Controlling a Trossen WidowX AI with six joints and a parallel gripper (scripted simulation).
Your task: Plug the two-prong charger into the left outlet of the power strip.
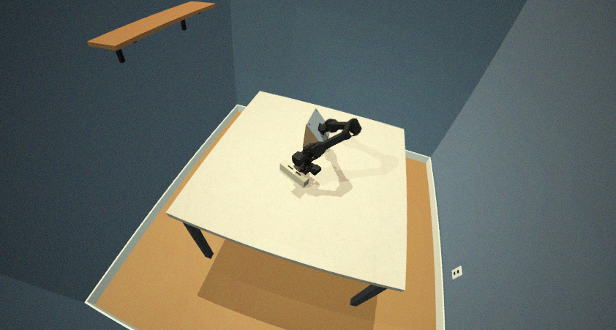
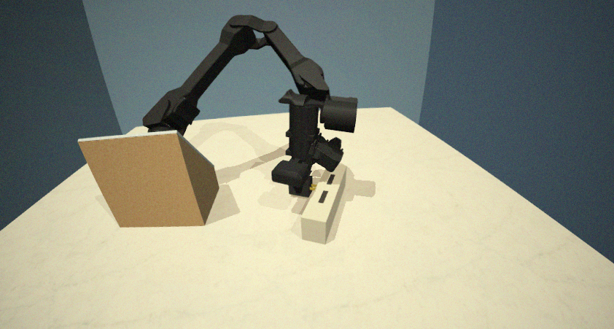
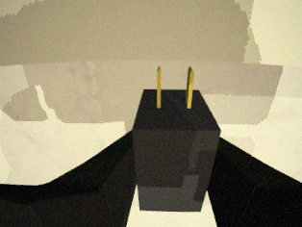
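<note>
My gripper tip is now 10 mm to the left of the black charger, 10 mm below it and 10 mm short of it.
</note>
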